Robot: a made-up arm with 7 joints. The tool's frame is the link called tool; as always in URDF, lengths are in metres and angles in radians.
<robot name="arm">
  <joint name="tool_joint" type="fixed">
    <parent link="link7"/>
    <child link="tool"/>
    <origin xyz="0 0 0" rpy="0 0 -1.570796"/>
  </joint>
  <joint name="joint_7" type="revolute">
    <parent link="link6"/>
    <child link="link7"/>
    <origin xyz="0 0 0" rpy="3.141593 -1.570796 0"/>
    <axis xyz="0 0 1"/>
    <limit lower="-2.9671" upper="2.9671" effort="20" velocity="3.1"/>
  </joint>
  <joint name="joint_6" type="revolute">
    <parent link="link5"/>
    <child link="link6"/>
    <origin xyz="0 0 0" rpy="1.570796 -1.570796 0"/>
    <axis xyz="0 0 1"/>
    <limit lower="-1.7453" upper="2.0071" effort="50" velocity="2.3"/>
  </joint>
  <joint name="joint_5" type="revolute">
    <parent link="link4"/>
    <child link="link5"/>
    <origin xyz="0.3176 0.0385 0" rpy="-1.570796 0 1.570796"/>
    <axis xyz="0 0 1"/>
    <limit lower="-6.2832" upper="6.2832" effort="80" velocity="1.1"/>
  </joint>
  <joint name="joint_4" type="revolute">
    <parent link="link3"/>
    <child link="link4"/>
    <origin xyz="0 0.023 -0.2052" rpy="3.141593 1.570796 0"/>
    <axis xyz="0 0 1"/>
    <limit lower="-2.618" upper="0.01" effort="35" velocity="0.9"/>
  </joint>
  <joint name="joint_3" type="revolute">
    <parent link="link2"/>
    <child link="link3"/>
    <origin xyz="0 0 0" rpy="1.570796 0 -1.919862"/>
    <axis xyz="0 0 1"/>
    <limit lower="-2.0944" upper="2.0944" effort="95" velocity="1.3"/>
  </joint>
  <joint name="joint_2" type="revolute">
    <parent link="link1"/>
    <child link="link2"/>
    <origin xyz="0 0 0" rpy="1.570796 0 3.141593"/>
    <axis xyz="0 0 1"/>
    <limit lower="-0.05" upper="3.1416" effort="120" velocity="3"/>
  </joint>
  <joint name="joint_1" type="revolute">
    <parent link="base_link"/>
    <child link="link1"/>
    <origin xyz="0 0 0" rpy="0 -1.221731 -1.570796"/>
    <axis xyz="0 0 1"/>
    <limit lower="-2.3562" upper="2.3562" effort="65" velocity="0.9"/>
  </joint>
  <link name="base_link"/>
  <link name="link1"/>
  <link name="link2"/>
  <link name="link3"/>
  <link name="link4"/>
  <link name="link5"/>
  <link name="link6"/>
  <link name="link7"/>
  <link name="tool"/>
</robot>
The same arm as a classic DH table. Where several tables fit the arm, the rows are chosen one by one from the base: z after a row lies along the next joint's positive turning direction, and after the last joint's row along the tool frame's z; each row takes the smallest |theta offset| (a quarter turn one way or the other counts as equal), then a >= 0, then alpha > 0; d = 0 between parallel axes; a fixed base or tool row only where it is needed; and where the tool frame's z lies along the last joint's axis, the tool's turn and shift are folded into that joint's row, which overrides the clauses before.
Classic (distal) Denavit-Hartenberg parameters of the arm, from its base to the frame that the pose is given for. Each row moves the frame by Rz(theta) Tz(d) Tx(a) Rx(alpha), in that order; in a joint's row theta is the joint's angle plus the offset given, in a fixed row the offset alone. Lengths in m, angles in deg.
base (fixed): a 0; alpha -70; d 0; theta0 0
joint_1: a 0; alpha 90; d 0; theta0 90
joint_2: a 0; alpha -90; d 0; theta0 70
joint_3: a 0.023; alpha -90; d -0.2052; theta0 -90
joint_4: a -0.0385; alpha 90; d 0; theta0 0
joint_5: a 0; alpha -90; d -0.3176; theta0 0
joint_6: a 0; alpha 90; d 0; theta0 0
joint_7: a 0; alpha 0; d 0; theta0 0
Joint limits (deg, base to tool): -135..135 -2.86..180 -120..120 -150..0.57 -360..360 -100..115 -170..170

